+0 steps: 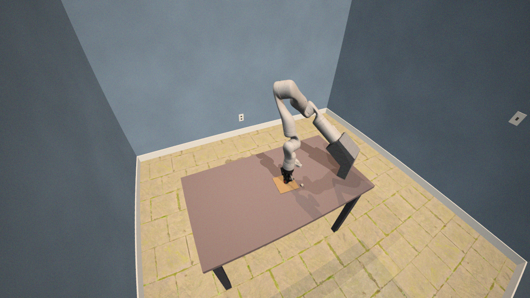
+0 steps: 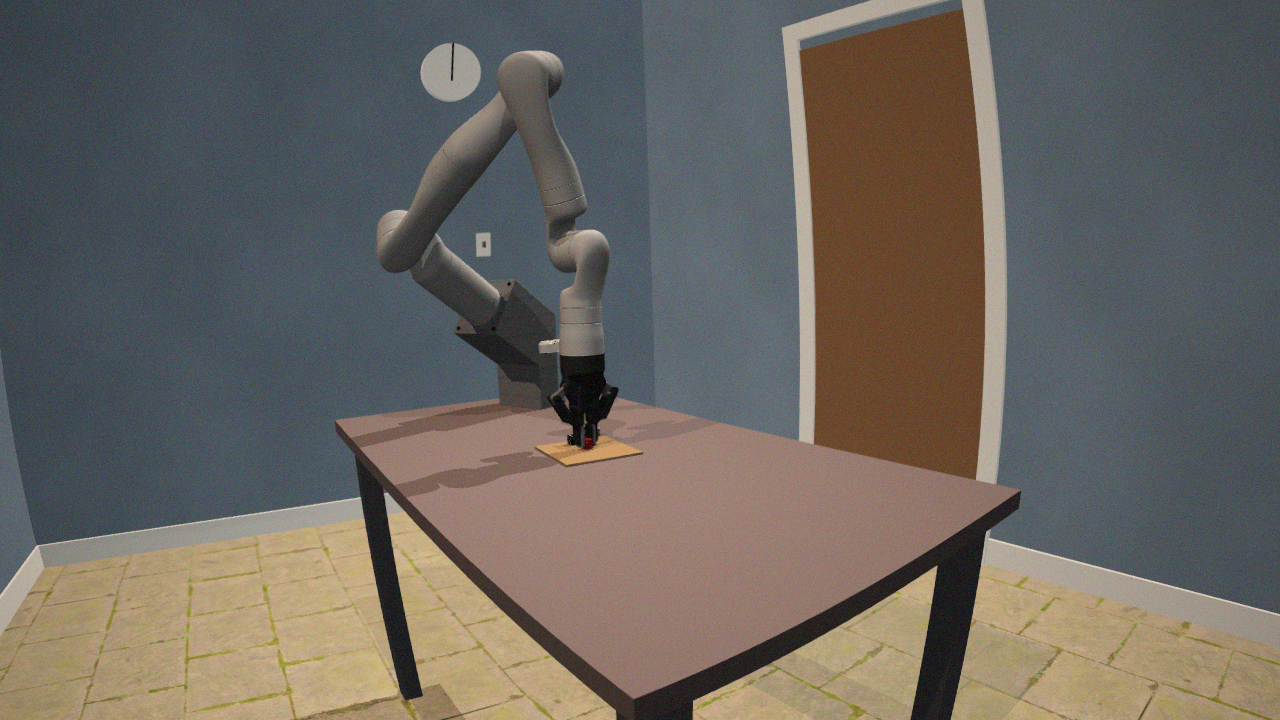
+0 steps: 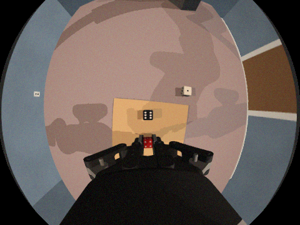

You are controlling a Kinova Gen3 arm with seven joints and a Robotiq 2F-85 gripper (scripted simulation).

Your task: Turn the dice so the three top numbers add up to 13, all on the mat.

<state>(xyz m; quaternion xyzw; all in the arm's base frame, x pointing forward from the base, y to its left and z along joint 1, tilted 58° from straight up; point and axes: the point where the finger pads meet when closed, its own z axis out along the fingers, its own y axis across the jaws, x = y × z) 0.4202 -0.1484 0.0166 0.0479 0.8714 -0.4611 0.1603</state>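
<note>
The red die is 10 mm below my hand. The rest, counted from my hand: tan mat: 30 mm below.
</note>
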